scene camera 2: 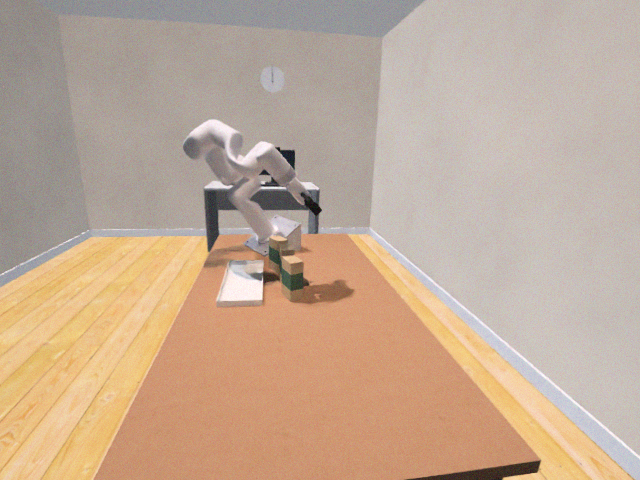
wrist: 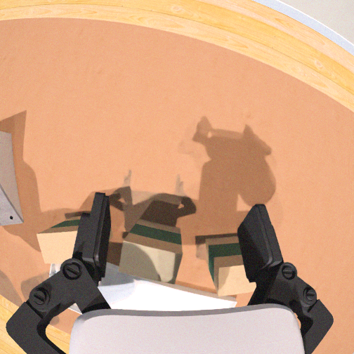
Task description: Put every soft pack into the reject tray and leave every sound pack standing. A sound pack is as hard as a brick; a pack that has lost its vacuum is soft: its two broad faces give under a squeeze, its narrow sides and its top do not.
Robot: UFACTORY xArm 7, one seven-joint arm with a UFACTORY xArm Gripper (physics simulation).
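Seen in the pictures: gripper, fingertip midpoint: (scene camera 2: 314, 208); arm's base at its link origin: (scene camera 2: 267, 234).
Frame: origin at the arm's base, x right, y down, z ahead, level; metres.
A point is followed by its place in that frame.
Three tan packs with dark green bands stand upright in a row. The near pack (scene camera 2: 292, 279) @[x -0.134, y -0.016, z 0.631 m] (wrist: 235, 279) is at the right in the wrist view. The middle pack (scene camera 2: 287, 252) @[x -0.113, y -0.067, z 0.490 m] (wrist: 151, 257) is mostly hidden in the scene view and lies in shade. The far pack (scene camera 2: 277, 253) @[x -0.069, y -0.022, z 0.369 m] (wrist: 59, 245) is partly behind a finger in the wrist view. The white reject tray (scene camera 2: 239, 303) @[x 0.042, y 0.056, z 0.665 m] (wrist: 150, 297) lies beside the row; its visible floor holds no pack. My gripper (scene camera 2: 314, 207) @[x -0.213, y -0.226, z 0.447 m] (wrist: 180, 213) is open and empty, tilted, above and apart from the packs. Softness cannot be seen.
A grey box (scene camera 2: 293, 236) @[x -0.133, y -0.014, z 0.074 m] (wrist: 7, 180) stands by the arm's base, beyond the far pack. The brown table (scene camera 2: 310, 387) @[x -0.179, y 0.066, z 1.061 m] (wrist: 125, 90) extends toward the scene camera. A desk (scene camera 2: 258, 198) with a monitor stands behind the arm.
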